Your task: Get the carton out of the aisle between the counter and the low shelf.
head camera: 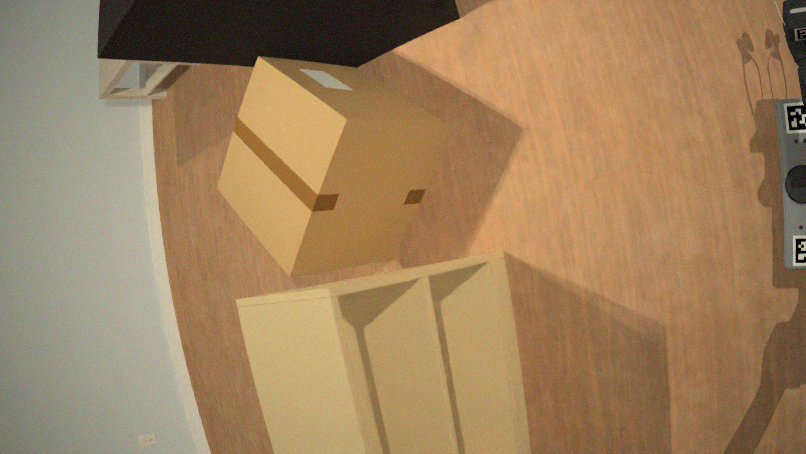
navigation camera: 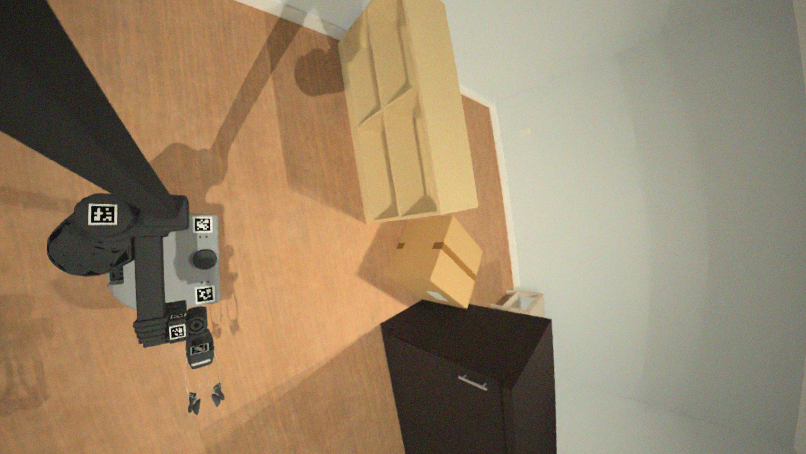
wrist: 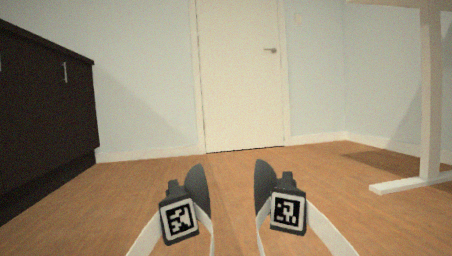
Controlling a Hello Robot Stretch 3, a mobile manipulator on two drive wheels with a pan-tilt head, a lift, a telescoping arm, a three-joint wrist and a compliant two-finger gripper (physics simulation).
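Where they show: gripper, fingertip midpoint: [navigation camera: 207,409]; robot's base, origin of the base link: [head camera: 801,183] [navigation camera: 204,257].
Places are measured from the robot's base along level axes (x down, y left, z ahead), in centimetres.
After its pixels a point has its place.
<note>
A tan carton [head camera: 332,163] {z 105.0, x -39.8, y -10.9 cm} [navigation camera: 437,262] {z 106.0, x -40.6, y -11.4 cm} with brown tape and a white label stands on the floor, turned at an angle, in the aisle between the dark counter [head camera: 270,28] {z 118.8, x -48.1, y -49.6 cm} [navigation camera: 451,344] {z 97.1, x -54.5, y -52.9 cm} and the low shelf [head camera: 304,349] {z 94.6, x -61.0, y 27.8 cm} [navigation camera: 454,129] {z 101.3, x -61.0, y 60.1 cm}. One corner is close to the counter and another close to the shelf's end; the head camera cannot show whether they touch. My gripper [navigation camera: 205,398] {z -1.8, x -41.1, y -42.2 cm} [wrist: 230,181] {z -1.8, x -41.1, y -42.2 cm} is open with nothing between its fingertips. It is beside the base, well away from the carton. The carton does not show in the wrist view.
My base [navigation camera: 186,265] {z -5.3, x -15.9, y -1.7 cm} stands on the floor facing the aisle side. A small wooden frame [head camera: 105,84] {z 291.4, x -45.0, y -79.3 cm} [navigation camera: 538,305] {z 282.6, x -45.0, y -82.9 cm} stands by the wall behind the counter. The wrist view shows a white door [wrist: 242,75] and a white table leg [wrist: 430,95] on the right.
</note>
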